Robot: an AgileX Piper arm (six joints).
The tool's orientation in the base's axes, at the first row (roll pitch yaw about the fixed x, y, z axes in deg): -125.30 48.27 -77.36
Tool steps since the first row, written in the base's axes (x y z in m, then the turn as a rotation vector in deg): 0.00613 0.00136 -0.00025 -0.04 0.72 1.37; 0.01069 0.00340 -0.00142 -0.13 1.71 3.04; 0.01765 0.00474 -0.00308 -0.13 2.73 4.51; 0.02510 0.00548 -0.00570 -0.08 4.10 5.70; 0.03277 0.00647 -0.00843 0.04 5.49 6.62; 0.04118 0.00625 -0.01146 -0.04 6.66 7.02; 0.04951 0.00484 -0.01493 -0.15 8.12 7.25; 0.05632 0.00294 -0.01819 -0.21 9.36 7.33; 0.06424 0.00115 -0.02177 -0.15 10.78 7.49
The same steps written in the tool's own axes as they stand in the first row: 0.00020 -0.00350 0.00521 -1.50 -0.38 -0.12; 0.00041 -0.00509 0.01009 -3.40 -0.76 -0.24; 0.00179 -0.00841 0.01642 -5.16 -1.08 -0.19; 0.00435 -0.01184 0.02310 -6.93 -1.12 0.21; 0.00686 -0.01524 0.03012 -8.50 -1.06 0.77; 0.01049 -0.01956 0.03706 -9.57 -0.67 1.26; 0.01521 -0.02414 0.04340 -10.71 -0.03 1.97; 0.01987 -0.02801 0.04829 -11.58 0.54 2.64; 0.02486 -0.03242 0.05416 -12.61 1.08 3.48
